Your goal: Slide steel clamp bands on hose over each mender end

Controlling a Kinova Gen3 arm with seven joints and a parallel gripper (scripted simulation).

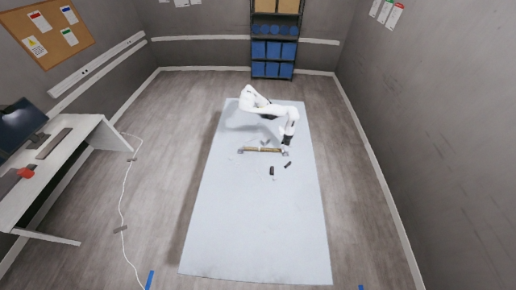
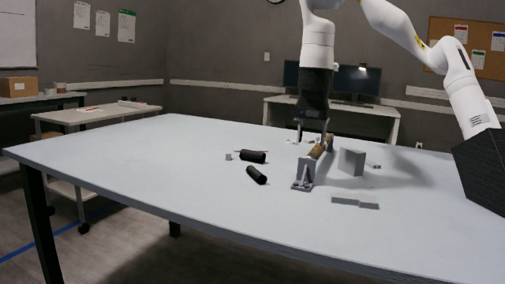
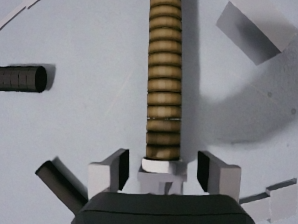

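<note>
My hand is 9 cm past the grey block, 14 cm to the left of it and 8 cm above it.
</note>
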